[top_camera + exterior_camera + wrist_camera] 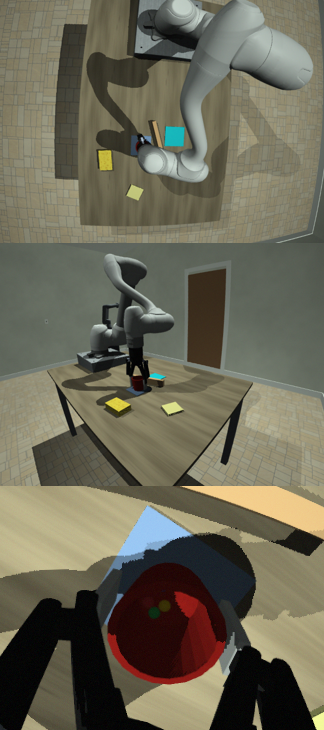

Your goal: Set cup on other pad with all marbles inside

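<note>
Now: hand 20 mm above the red cup. Round my hand: wooden rail: 10 mm behind, 100 mm to the left, 30 mm below.
</note>
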